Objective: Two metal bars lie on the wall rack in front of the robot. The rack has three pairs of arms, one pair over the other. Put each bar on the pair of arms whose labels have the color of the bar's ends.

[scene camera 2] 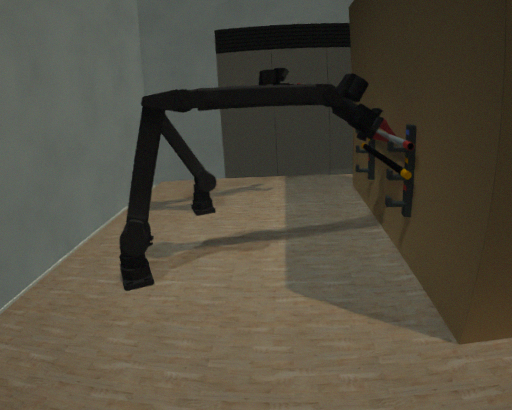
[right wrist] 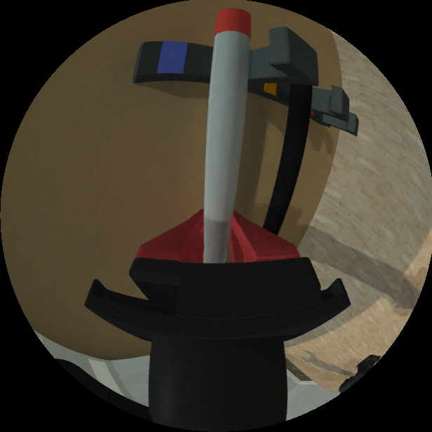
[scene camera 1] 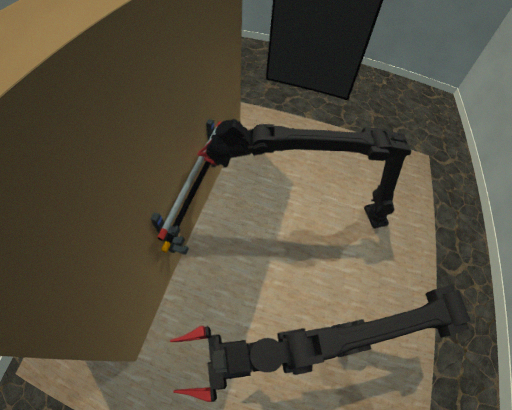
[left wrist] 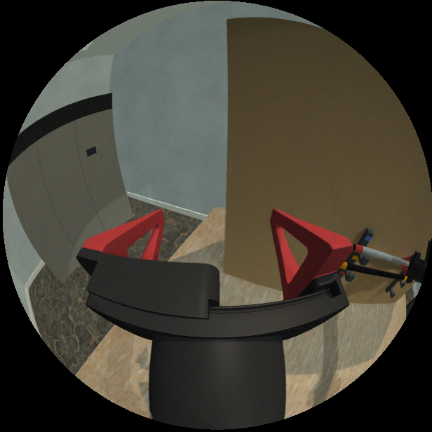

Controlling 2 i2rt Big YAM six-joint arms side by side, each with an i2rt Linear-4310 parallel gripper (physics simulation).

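Places are measured from the left arm's base along level axes (x right, y back, z down), in centimetres.
Pixels of known places: left gripper, fingertip midpoint: (scene camera 1: 172, 365); right gripper, fingertip midpoint: (scene camera 1: 199, 155); left arm's base, link origin: (scene camera 2: 203, 210); right arm's base, link origin: (scene camera 2: 137, 278) (scene camera 1: 375, 216).
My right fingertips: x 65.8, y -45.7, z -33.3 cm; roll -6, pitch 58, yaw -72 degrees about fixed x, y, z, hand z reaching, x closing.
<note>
Ahead of a thing's pixels: the offset from my right fingertips to its middle. "spot": to the spot under its first point.
A silver bar with red ends {dx -8.2, dy -2.2, dz -0.9 cm} (scene camera 1: 186, 192) (scene camera 2: 393, 137) (left wrist: 382, 254) (right wrist: 227, 125) lies on the top pair of arms, by the blue label (right wrist: 172, 57). A black bar with yellow ends {dx -8.9, dy -2.7, dz +6.7 cm} (scene camera 1: 192, 197) (scene camera 2: 385, 159) (left wrist: 375, 270) (right wrist: 296, 135) lies on the middle pair, by the yellow label (right wrist: 270, 89). The rack's lowest visible arm (scene camera 2: 395, 202) holds no bar; its label is red. My right gripper (scene camera 1: 205, 152) (right wrist: 216, 215) is shut on the silver bar, fingers on both sides, hiding its far end in the right wrist view. My left gripper (scene camera 1: 172, 366) (left wrist: 217, 214) is open and empty, away from the rack.
The rack's near post {spot: dx +11.8, dy +5.3, dz +12.1 cm} (scene camera 2: 408, 192) and far post {spot: dx -25.2, dy -12.4, dz +15.5 cm} (scene camera 2: 371, 170) are fixed to a tall brown wall panel (scene camera 1: 100, 175) (scene camera 2: 450, 150) (left wrist: 285, 125). The black bar runs close below the silver one. A dark cabinet-like block (scene camera 1: 320, 45) stands beyond the wooden floor.
</note>
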